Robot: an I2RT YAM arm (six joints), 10 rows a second.
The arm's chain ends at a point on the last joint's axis. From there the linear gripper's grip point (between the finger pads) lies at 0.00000 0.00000 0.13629 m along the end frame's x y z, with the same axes.
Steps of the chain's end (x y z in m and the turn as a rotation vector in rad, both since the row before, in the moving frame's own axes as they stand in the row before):
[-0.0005 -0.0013 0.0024 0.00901 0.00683 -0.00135]
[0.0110 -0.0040 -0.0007 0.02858 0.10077 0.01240]
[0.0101 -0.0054 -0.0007 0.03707 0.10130 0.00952]
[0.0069 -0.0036 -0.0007 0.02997 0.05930 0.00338]
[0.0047 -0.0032 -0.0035 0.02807 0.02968 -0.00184]
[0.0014 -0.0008 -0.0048 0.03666 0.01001 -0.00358]
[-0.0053 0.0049 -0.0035 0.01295 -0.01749 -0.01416]
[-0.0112 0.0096 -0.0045 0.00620 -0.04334 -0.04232]
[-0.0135 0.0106 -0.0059 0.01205 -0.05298 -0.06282]
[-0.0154 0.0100 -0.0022 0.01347 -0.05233 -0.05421]
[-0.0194 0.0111 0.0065 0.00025 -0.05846 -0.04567]
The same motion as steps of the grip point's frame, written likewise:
[0.0004 -0.0025 0.0024 0.00901 0.00683 -0.00135]
[0.0247 -0.0078 -0.0014 0.02858 0.10077 0.01240]
[0.0239 -0.0104 -0.0015 0.03707 0.10130 0.00952]
[0.0150 -0.0077 -0.0010 0.02997 0.05930 0.00338]
[0.0087 -0.0070 -0.0036 0.02807 0.02968 -0.00184]
[0.0028 -0.0058 -0.0049 0.03666 0.01001 -0.00358]
[-0.0077 0.0032 -0.0035 0.01295 -0.01749 -0.01416]
[-0.0171 0.0089 -0.0046 0.00620 -0.04334 -0.04232]
[-0.0208 0.0092 -0.0061 0.01205 -0.05298 -0.06282]
[-0.0226 0.0084 -0.0024 0.01347 -0.05233 -0.05421]
[-0.0274 0.0112 0.0063 0.00025 -0.05846 -0.04567]

